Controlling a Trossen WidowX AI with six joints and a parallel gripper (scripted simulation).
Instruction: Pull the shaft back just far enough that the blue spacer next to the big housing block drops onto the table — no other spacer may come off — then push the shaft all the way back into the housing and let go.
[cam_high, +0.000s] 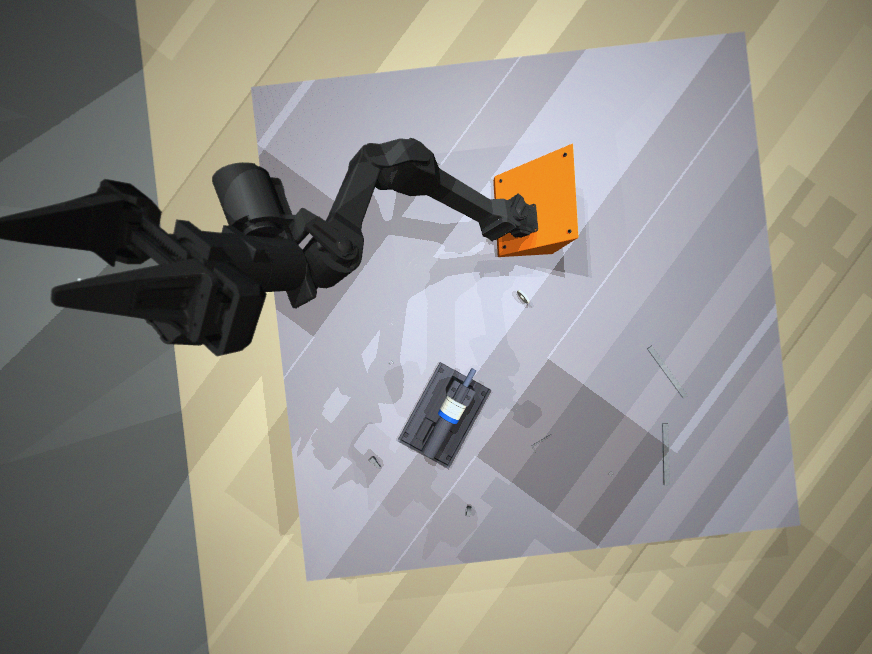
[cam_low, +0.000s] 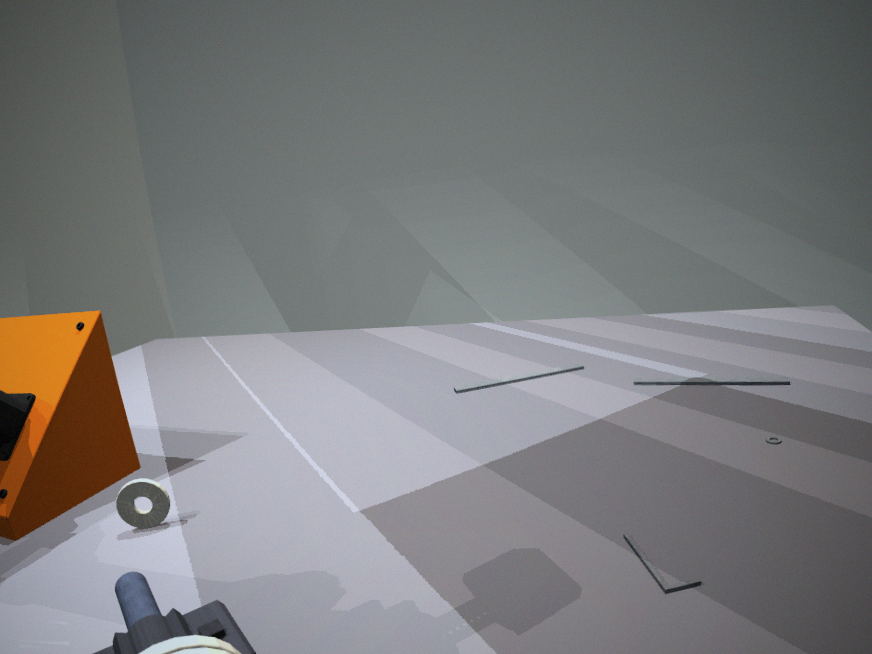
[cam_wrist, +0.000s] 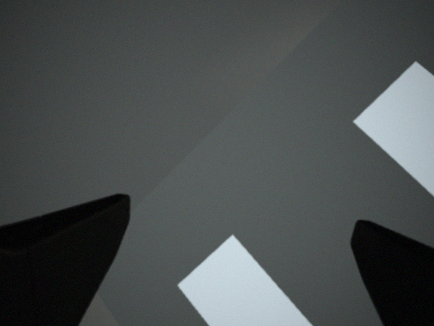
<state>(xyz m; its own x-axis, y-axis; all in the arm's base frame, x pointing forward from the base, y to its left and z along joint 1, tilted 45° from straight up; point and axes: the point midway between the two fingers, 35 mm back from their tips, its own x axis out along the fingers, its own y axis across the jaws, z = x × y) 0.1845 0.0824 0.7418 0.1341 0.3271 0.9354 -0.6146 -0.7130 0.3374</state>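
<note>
My gripper tip is 62 cm above the cream spacer, 28 cm to the right of it and 24 cm short of it. From my gripper tip the other things lie so: blue spacer 62 cm below, 28 cm ahead, 26 cm to the left; then grey-blue shaft 62 cm below, 28 cm to the left, 25 cm ahead; then l-shaped strip 69 cm below, 49 cm to the left, 39 cm ahead.
</note>
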